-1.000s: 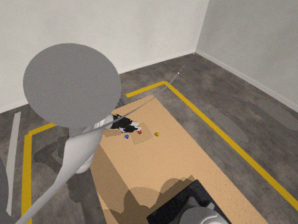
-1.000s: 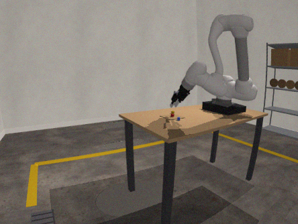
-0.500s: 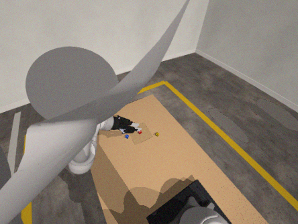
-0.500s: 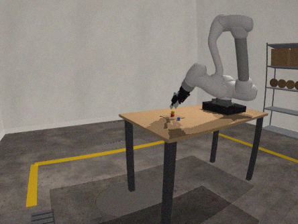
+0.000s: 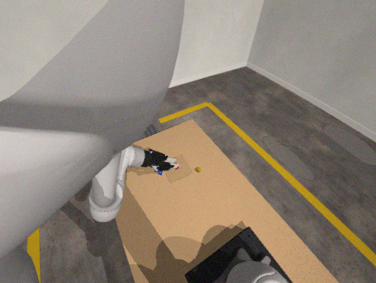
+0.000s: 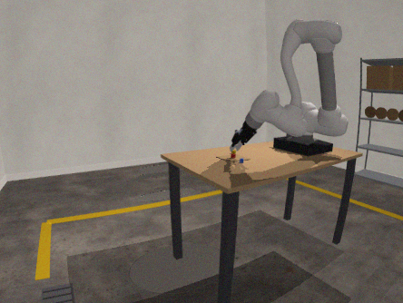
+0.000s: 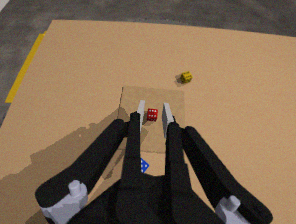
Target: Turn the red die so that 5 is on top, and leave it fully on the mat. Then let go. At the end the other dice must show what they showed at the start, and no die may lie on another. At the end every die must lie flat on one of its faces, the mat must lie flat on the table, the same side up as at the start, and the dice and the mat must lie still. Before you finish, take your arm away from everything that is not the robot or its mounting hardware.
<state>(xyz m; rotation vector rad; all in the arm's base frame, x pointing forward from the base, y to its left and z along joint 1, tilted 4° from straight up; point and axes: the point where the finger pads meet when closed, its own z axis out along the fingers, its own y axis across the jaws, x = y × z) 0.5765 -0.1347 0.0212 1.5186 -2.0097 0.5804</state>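
The red die is 6 cm below my hand, 2 cm to the right of it and 1 cm behind it. Also, from my hand: tan mat (7 cm below, 2 cm to the right, 1 cm behind); yellow die (11 cm to the right, 10 cm behind, 6 cm below); blue die (7 cm to the left, 6 cm below, 3 cm ahead).
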